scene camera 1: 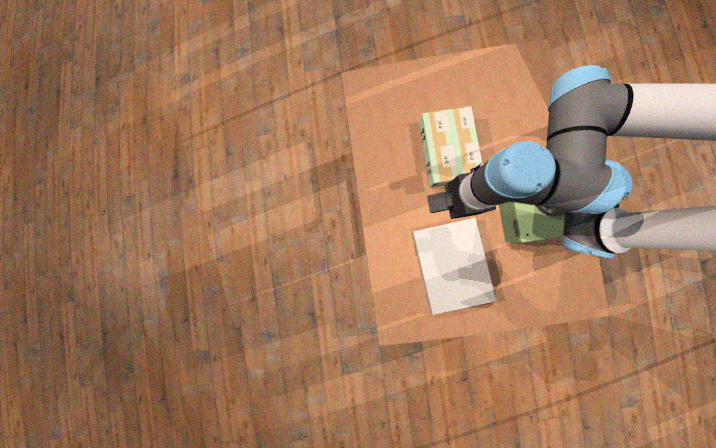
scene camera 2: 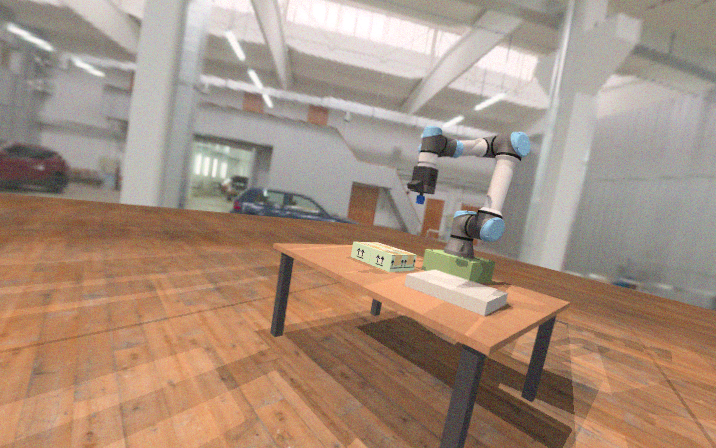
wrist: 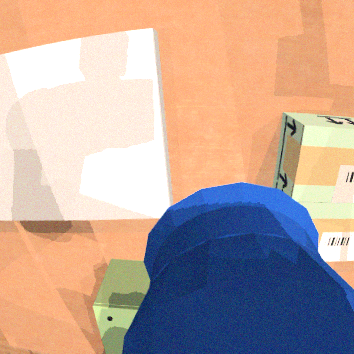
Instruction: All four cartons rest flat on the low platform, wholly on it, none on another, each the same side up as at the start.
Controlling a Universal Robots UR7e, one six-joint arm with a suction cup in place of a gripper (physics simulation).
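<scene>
The cartons, pale green with orange bands and white labels, stand side by side in a tight block on the table. Arrows on their sides point up in the scene camera 2 view. The low platform is a flat white slab on the table, apart from the cartons, with no carton on it. My gripper, a blue suction cup, is open and holds nothing. It hangs high above the table, around the gap between cartons and platform. The arm hides the cup in the scene camera 1 view.
The wooden table bears everything. A green block under the arm's base stands beside the platform and near the cartons. The arm reaches over the block and partly covers the cartons' near corner in the scene camera 1 view.
</scene>
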